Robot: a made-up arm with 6 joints.
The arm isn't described. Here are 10 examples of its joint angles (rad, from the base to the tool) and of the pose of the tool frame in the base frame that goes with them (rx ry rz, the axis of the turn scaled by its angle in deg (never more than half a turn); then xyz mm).
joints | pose
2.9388 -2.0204 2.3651 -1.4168 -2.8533 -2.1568 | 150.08 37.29 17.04 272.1 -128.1 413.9
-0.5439 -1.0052 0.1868 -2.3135 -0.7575 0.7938 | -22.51 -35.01 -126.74 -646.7 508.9 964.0
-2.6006 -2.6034 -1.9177 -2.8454 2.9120 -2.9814 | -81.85 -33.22 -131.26 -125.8 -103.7 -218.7
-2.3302 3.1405 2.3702 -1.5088 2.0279 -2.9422 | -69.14 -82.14 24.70 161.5 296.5 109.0
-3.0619 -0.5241 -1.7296 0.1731 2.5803 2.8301 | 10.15 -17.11 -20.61 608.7 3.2 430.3
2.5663 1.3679 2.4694 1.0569 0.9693 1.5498 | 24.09 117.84 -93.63 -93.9 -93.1 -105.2
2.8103 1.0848 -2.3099 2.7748 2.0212 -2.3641 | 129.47 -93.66 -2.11 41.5 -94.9 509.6
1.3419 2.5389 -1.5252 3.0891 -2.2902 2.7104 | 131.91 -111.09 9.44 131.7 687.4 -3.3
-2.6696 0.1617 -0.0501 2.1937 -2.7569 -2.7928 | -157.84 67.40 27.11 -137.8 -61.5 1103.8
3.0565 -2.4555 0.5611 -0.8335 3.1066 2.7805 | -20.63 -67.39 18.42 674.7 -87.2 -255.0
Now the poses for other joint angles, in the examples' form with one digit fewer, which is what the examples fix.
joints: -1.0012 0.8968 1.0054 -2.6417 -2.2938 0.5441
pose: -94.1 81.8 62.4 479 -597 299
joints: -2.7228 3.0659 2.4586 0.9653 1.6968 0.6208
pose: 60.6 54.0 -83.3 301 -22 192
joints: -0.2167 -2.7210 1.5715 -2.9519 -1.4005 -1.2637
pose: 8.2 18.4 97.5 -621 196 150
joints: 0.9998 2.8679 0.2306 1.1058 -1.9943 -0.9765
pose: -26.6 62.0 -53.8 174 129 -697
